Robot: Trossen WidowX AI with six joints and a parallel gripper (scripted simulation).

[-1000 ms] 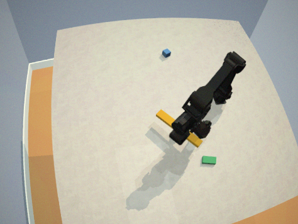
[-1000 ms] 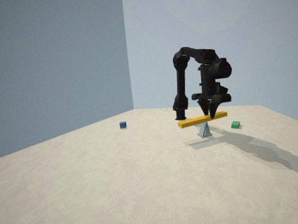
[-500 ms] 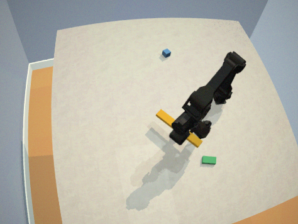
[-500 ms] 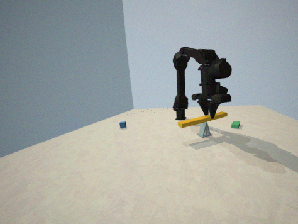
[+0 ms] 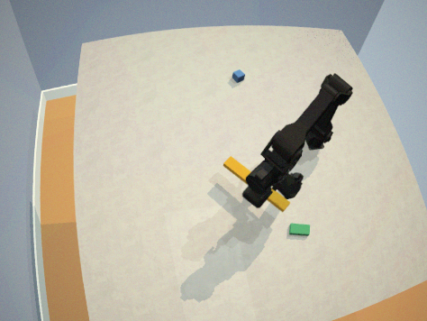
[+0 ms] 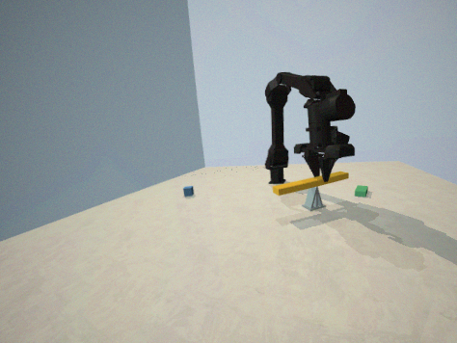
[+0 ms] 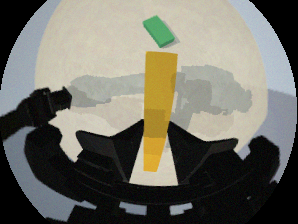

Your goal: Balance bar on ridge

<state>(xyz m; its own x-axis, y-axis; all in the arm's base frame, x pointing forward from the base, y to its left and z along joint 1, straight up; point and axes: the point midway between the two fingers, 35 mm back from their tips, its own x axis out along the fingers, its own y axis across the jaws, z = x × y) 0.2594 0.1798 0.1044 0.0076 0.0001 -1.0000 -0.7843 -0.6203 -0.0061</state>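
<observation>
My gripper tip is now 2 cm to the left of the yellow bar and 2 cm short of it. The rest, counted from my gripper tip: blue cube (49 cm to the right, 5 cm below, 5 cm behind); then green block (13 cm to the left, 10 cm behind, 6 cm below).
</observation>
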